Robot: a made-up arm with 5 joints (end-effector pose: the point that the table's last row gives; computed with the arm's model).
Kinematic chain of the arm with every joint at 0, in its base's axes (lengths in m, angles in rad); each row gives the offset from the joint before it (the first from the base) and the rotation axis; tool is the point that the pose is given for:
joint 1: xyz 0 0 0.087 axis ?
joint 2: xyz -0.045 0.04 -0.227 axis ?
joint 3: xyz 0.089 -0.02 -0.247 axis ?
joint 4: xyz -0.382 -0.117 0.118 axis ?
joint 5: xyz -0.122 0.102 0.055 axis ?
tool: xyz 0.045 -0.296 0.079
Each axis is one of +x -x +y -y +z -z.
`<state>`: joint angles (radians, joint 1 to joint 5).
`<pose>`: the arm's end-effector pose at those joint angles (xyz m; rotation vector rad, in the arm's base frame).
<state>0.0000 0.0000 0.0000 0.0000 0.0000</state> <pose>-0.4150 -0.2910 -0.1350 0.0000 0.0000 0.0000</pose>
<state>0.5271 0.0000 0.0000 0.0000 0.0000</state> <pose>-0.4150 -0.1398 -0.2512 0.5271 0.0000 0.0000</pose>
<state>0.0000 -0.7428 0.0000 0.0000 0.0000</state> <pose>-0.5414 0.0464 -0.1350 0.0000 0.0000 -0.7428</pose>
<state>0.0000 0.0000 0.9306 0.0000 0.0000</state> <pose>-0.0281 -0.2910 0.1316 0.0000 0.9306 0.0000</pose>
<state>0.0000 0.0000 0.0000 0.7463 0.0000</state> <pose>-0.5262 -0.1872 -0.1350 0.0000 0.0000 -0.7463</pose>
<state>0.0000 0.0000 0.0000 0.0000 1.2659</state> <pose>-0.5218 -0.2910 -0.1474 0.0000 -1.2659 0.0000</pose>
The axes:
joint 1: +x
joint 2: +z
joint 3: +y
joint 4: -z
joint 5: -y

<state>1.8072 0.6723 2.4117 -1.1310 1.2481</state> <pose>0.5556 0.4448 0.2211 2.1706 0.8375 1.5350</pose>
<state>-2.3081 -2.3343 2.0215 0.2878 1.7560</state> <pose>-0.6151 0.1247 0.2086 -0.9964 -2.0243 -1.4267</pose>
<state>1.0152 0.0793 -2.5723 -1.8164 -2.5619</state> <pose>0.1546 0.4596 -0.3719 -0.1356 0.6337 -1.2294</pose>
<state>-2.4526 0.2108 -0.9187 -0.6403 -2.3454</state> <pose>-0.1552 -0.1781 0.8412 2.3499 -0.7346 1.5579</pose>
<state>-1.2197 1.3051 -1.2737 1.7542 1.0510</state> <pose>-0.1879 -0.9461 -0.0014 -0.0724 -1.2904 -0.2886</pose>
